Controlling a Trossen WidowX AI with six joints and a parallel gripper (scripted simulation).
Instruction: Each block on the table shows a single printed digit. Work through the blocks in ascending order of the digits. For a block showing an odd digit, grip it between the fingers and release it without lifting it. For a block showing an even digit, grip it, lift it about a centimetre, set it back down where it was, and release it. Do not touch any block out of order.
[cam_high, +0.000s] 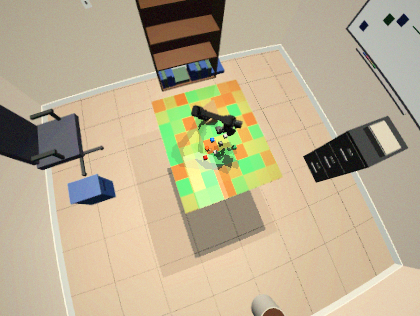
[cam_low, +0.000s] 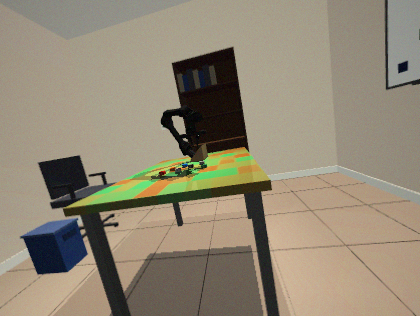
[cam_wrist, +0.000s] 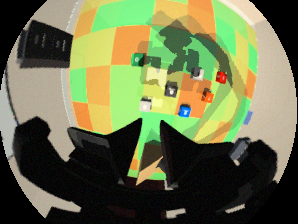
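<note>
Right now my gripper tip is 120 mm above the grey block, 20 mm to the right of it and 20 mm past it. Round my gripper tip: blue block: 120 mm below, 110 mm to the right; black block: 120 mm below, 40 mm to the right, 40 mm ahead; green block: 120 mm below, 100 mm ahead, 70 mm to the left.
</note>
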